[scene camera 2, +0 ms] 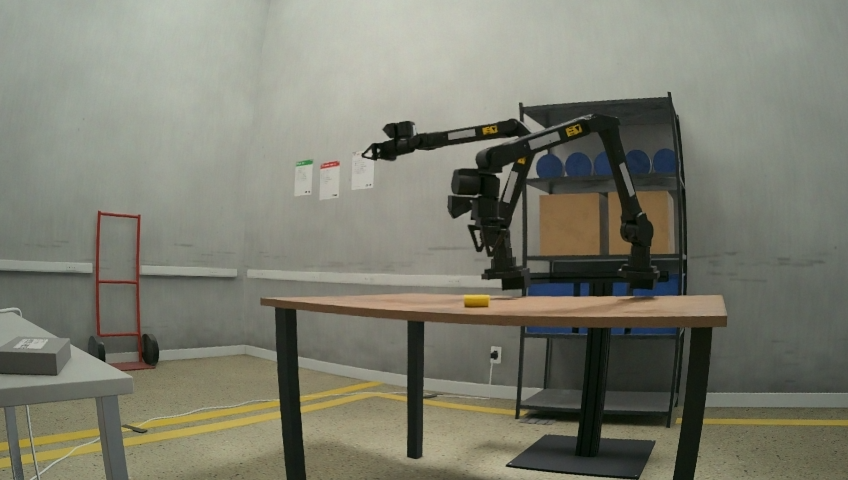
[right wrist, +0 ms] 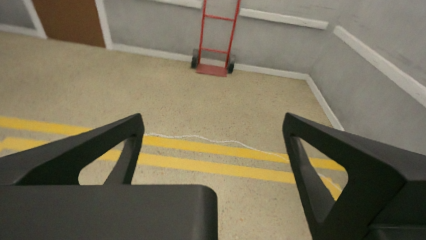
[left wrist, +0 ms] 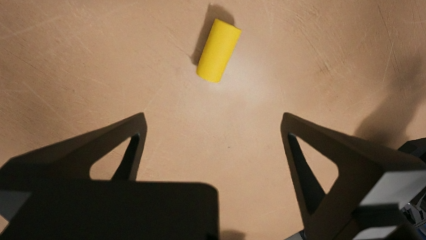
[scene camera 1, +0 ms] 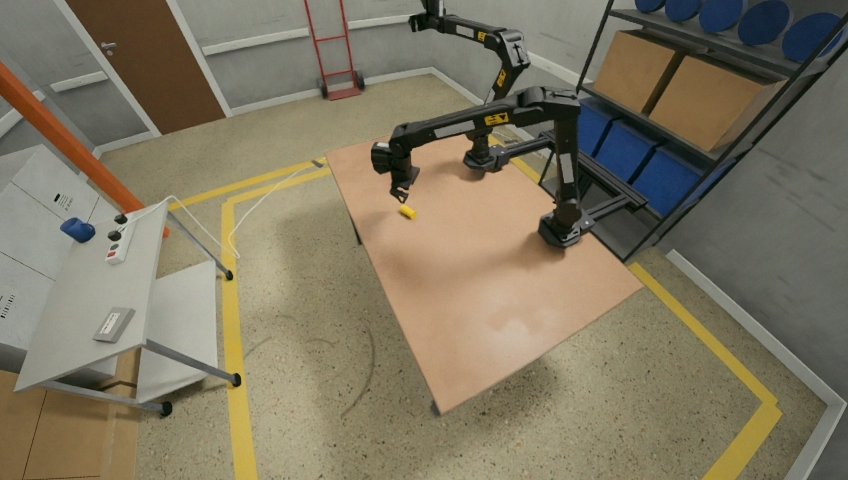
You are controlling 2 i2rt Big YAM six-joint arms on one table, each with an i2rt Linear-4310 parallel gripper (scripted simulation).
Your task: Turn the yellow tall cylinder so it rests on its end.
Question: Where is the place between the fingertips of the left gripper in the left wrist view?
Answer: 213, 120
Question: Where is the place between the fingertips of the left gripper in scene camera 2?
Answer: At 484, 254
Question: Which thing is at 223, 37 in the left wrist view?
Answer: A yellow tall cylinder.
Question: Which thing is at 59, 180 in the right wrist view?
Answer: The right gripper.
